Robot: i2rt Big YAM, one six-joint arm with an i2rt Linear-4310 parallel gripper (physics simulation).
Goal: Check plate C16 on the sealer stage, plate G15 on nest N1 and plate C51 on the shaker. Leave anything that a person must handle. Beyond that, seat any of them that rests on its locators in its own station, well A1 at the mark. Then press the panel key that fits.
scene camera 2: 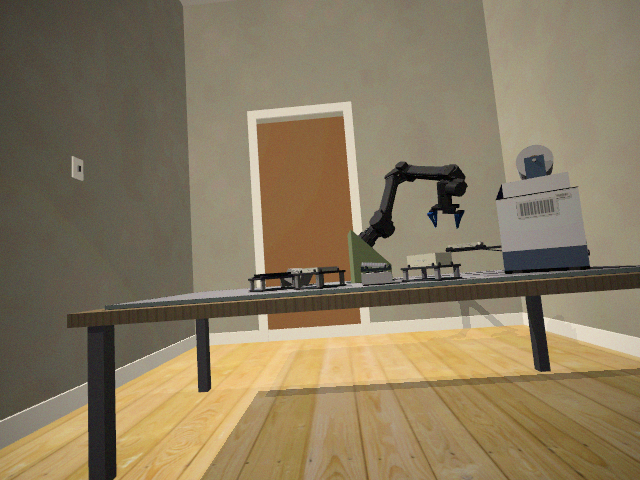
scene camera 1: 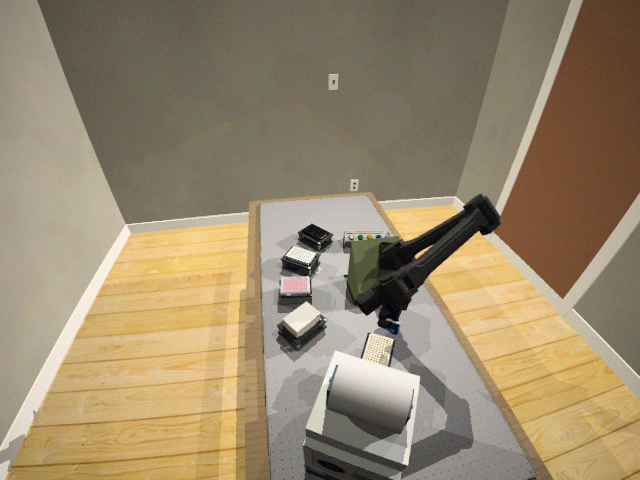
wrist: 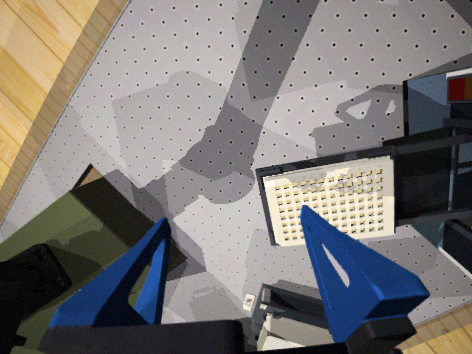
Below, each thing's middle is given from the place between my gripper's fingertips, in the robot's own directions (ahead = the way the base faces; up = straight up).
The cream well plate point(scene camera 1: 378, 348) is 9 cm below my hand, 7 cm ahead of it and 5 cm to the left of it.
